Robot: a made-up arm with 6 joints. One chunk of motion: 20 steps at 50 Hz.
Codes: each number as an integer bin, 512 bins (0 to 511) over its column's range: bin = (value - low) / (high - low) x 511, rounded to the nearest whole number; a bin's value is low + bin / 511 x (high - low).
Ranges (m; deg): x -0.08..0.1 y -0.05..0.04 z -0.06..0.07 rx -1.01..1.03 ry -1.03..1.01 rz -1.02..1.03
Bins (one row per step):
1: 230 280 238 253 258 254
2: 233 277 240 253 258 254
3: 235 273 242 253 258 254
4: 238 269 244 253 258 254
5: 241 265 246 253 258 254
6: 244 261 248 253 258 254
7: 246 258 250 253 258 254
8: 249 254 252 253 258 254
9: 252 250 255 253 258 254
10: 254 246 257 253 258 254
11: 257 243 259 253 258 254
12: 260 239 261 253 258 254
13: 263 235 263 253 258 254
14: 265 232 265 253 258 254
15: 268 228 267 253 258 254
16: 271 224 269 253 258 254
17: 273 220 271 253 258 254
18: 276 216 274 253 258 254
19: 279 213 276 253 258 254
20: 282 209 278 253 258 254
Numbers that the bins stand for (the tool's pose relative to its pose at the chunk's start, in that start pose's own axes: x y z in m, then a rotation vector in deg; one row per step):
1: 0.0010 -0.0007 0.0005 0.00 0.00 0.00
2: 0.0021 -0.0012 0.0011 0.00 0.00 0.00
3: 0.0028 -0.0019 0.0016 0.00 0.00 0.00
4: 0.0038 -0.0026 0.0021 0.00 0.00 0.00
5: 0.0049 -0.0033 0.0026 0.00 0.00 0.00
6: 0.0059 -0.0040 0.0031 0.00 0.00 0.00
7: 0.0067 -0.0046 0.0036 0.00 0.00 0.00
8: 0.0077 -0.0053 0.0041 0.00 0.00 0.00
9: 0.0088 -0.0060 0.0049 0.00 0.00 0.00
10: 0.0095 -0.0067 0.0054 0.00 0.00 0.00
11: 0.0105 -0.0072 0.0059 0.00 0.00 0.00
12: 0.0116 -0.0079 0.0064 0.00 0.00 0.00
13: 0.0126 -0.0086 0.0069 0.00 0.00 0.00
14: 0.0133 -0.0091 0.0074 0.00 0.00 0.00
15: 0.0144 -0.0098 0.0079 0.00 0.00 0.00
16: 0.0155 -0.0105 0.0084 0.00 0.00 0.00
17: 0.0162 -0.0113 0.0089 0.00 0.00 0.00
18: 0.0172 -0.0120 0.0097 0.00 0.00 0.00
19: 0.0183 -0.0125 0.0102 0.00 0.00 0.00
20: 0.0193 -0.0132 0.0107 0.00 0.00 0.00

